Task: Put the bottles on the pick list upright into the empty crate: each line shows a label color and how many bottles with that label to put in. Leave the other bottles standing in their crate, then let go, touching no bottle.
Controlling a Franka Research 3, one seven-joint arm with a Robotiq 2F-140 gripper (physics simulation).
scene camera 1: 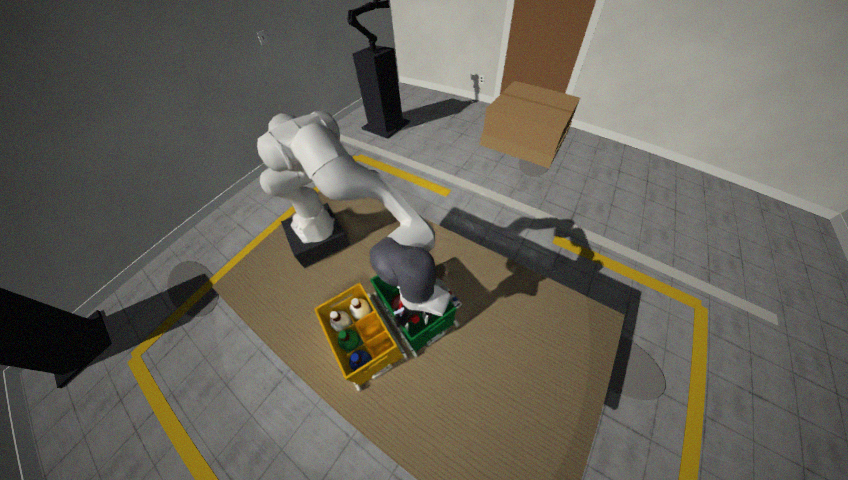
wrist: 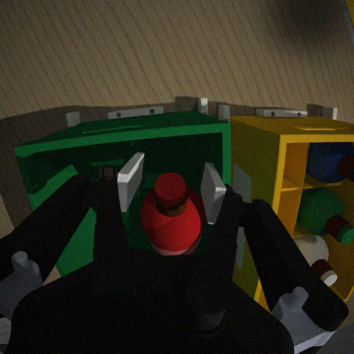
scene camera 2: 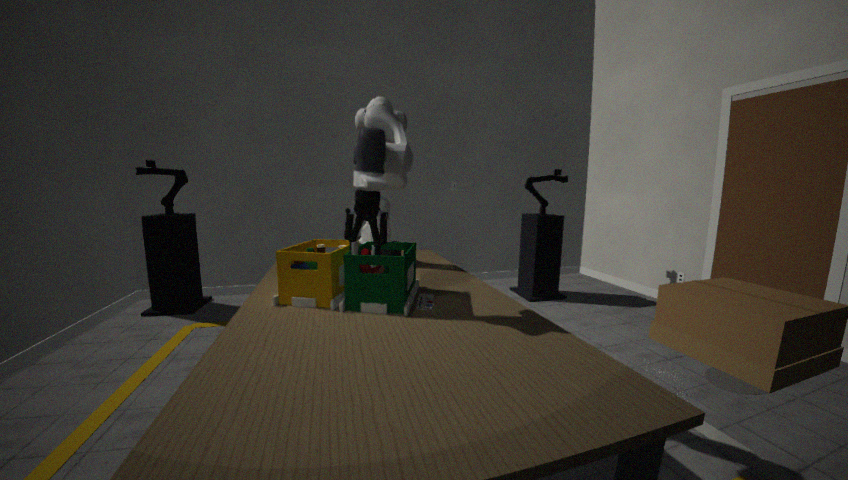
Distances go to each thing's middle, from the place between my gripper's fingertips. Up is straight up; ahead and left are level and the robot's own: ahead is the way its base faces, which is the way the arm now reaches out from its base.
The red bottle [wrist: 172,215] is 60 mm behind my hand, 30 mm to the left of it and 10 mm below it.
